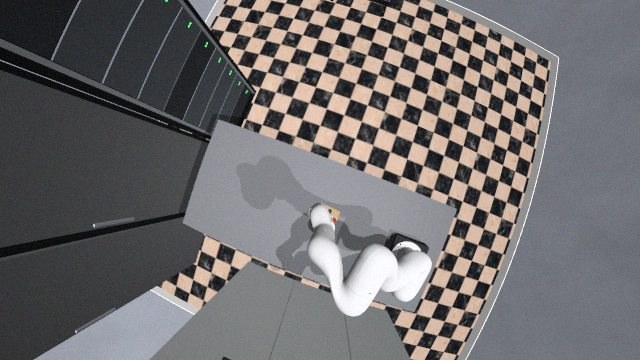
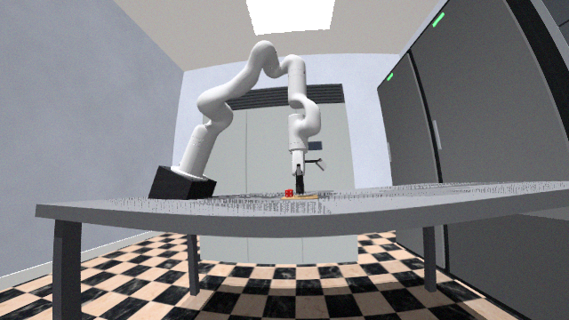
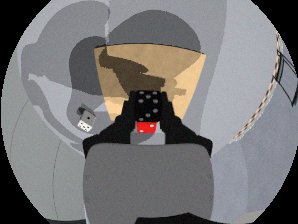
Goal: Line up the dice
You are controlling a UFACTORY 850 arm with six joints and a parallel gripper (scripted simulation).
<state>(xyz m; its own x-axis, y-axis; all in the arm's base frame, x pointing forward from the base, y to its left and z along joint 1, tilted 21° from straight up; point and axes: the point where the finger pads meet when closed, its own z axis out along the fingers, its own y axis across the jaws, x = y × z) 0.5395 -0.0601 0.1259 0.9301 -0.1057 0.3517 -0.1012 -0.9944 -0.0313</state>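
The tan mat is 4 cm below my hand. From my hand the other things lie so: red die: 5 cm behind, 2 cm below, 1 cm to the left; then black die: 1 cm below; then white die: 13 cm to the left, 5 cm behind, 2 cm below.
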